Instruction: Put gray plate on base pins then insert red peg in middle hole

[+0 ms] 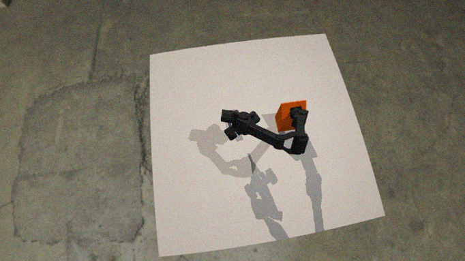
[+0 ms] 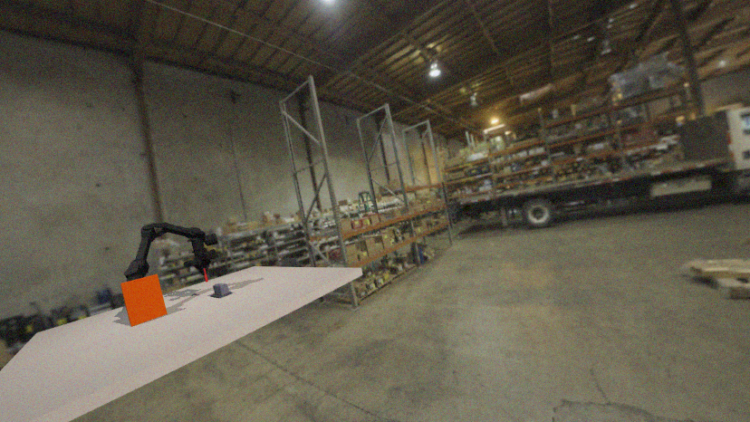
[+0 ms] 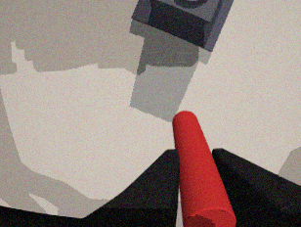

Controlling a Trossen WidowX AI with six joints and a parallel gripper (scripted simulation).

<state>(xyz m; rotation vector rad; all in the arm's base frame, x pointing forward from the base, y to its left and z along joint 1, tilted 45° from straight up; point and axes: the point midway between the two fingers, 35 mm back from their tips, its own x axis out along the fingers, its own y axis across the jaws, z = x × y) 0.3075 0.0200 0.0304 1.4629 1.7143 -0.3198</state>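
The gray plate is 30 mm ahead of my gripper tip, 110 mm to the right of it and 70 mm below it. Round my gripper tip: red peg right at my gripper tip.
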